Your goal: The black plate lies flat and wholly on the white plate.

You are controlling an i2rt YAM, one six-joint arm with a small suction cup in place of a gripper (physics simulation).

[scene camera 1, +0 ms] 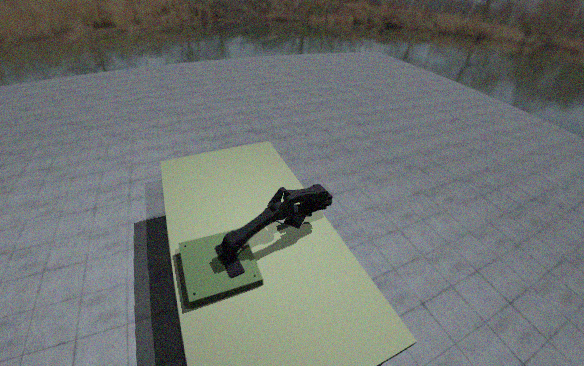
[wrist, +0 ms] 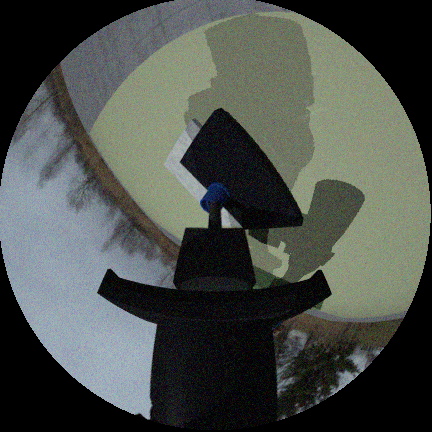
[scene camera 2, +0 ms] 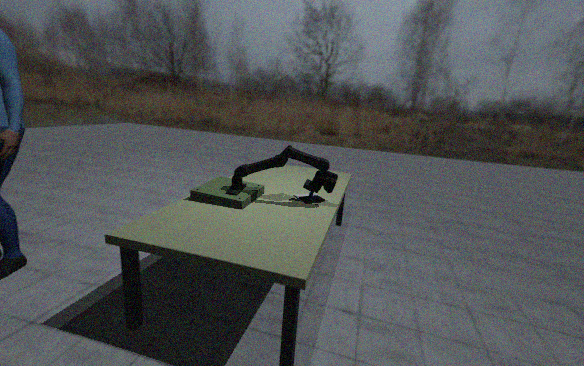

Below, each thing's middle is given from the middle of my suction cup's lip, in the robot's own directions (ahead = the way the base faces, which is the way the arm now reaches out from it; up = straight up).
Now: the black plate [wrist: 221, 151] 20 mm to the right of my suction cup, 20 mm below it and 10 mm ahead of it. Also, from my suction cup: white plate [wrist: 172, 163] 30 mm to the left, 30 mm below, 10 mm behind.
